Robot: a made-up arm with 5 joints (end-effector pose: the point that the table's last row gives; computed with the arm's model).
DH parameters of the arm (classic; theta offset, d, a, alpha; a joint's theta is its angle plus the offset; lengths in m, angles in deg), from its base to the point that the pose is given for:
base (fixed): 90 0.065 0.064 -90
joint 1: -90 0.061 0.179 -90
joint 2: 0 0.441 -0.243 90
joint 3: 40 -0.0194 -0.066 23.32
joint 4: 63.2 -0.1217 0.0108 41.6
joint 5: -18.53 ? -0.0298 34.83
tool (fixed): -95.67 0.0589 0 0
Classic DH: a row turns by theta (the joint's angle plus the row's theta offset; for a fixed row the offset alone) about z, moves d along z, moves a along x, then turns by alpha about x.
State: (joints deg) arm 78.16 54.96 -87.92 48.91 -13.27
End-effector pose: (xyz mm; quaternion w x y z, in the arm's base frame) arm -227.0 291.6 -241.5 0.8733 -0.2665 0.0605 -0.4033
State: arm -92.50 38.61 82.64 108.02 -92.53
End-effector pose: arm -376.5 13.0 424.6 0.8560 0.1051 -0.4937 0.1121
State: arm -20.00 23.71 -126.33 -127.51 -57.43
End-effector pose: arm -257.5 736.6 187.0 0.8098 -0.3036 -0.4309 -0.2576
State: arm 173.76 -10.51 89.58 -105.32 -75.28
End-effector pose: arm -103.9 -301.2 -143.4 0.4909 -0.5295 -0.6915 0.0215
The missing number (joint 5, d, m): 0.2432
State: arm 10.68 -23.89 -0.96 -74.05 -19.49
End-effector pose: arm 36.8 249.8 15.3 0.7995 0.5751 0.0870 -0.1499
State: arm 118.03 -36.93 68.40 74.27 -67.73
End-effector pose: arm 26.6 -301.1 -294.4 0.2400 0.7577 0.4483 -0.4091
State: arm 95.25 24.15 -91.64 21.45 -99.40
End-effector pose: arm -237.2 32.5 -258.1 0.6161 0.3082 -0.1784 -0.7026
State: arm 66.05 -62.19 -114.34 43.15 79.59
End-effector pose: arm 37.4 228.5 -209.9 0.3746 -0.3331 -0.5037 0.7035
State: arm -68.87 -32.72 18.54 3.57 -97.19
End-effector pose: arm -60.7 174.7 505.4 0.3072 0.7631 0.0483 -0.5666
